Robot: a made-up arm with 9 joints.
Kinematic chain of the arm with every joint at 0, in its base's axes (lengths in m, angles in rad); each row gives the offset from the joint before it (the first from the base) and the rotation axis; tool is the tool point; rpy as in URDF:
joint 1: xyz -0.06 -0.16 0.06 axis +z
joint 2: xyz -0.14 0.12 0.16 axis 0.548 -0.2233 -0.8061
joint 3: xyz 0.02 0 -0.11 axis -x
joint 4: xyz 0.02 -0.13 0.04 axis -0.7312 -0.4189 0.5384
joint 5: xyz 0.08 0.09 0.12 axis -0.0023 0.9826 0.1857
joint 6: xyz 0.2 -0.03 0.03 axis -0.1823 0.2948 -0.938
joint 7: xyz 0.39 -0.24 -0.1 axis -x
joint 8: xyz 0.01 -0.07 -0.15 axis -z
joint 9: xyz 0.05 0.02 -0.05 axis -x
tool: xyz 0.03 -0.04 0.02 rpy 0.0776 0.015 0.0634
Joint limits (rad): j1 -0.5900..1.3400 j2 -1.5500..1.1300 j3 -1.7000..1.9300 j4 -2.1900..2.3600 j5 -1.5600..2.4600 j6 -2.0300..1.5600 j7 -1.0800..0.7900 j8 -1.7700..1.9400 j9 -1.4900..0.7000
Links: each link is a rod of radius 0.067 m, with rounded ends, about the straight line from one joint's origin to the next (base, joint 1, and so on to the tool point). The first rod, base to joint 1, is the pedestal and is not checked.
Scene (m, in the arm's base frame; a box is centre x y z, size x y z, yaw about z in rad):
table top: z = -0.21
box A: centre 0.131 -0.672 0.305 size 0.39 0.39 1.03 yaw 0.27
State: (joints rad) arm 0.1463 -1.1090 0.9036 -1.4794 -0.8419 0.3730 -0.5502 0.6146 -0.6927
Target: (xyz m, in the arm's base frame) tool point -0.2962 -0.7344 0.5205
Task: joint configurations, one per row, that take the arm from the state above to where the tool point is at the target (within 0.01 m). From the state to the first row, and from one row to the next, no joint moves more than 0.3 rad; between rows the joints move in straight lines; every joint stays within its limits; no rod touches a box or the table.
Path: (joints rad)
1: 0.3094 -1.2192 1.1602 -1.4917 -1.0214 0.3793 -0.2637 0.6487 -0.6435
2: 0.4724 -1.3295 1.4168 -1.5040 -1.2010 0.3856 0.0227 0.6829 -0.5942
3: 0.6355 -1.4398 1.6734 -1.5163 -1.3805 0.3919 0.3092 0.7170 -0.5450
4: 0.7985 -1.5500 1.9300 -1.5286 -1.5600 0.3982 0.5957 0.7511 -0.4958
5: 0.5468 -1.3677 1.8373 -1.5343 -1.3817 0.5512 0.3533 0.5834 -0.4885
6: 0.2950 -1.1853 1.7447 -1.5401 -1.2035 0.7042 0.1110 0.4156 -0.4812
7: 0.0433 -1.0030 1.6520 -1.5458 -1.0252 0.8573 -0.1313 0.2479 -0.4739
8: -0.2085 -0.8206 1.5594 -1.5516 -0.8470 1.0103 -0.3737 0.0802 -0.4666
9: -0.4602 -0.6383 1.4667 -1.5573 -0.6687 1.1633 -0.6160 -0.0876 -0.4593
10: -0.4229 -0.6099 1.3112 -1.6453 -0.8469 0.9011 -0.5192 0.1373 -0.5298
11: -0.3855 -0.5815 1.1556 -1.7333 -1.0251 0.6388 -0.4224 0.3622 -0.6002
12: -0.3481 -0.5532 1.0001 -1.8213 -1.2032 0.3766 -0.3256 0.5871 -0.6707

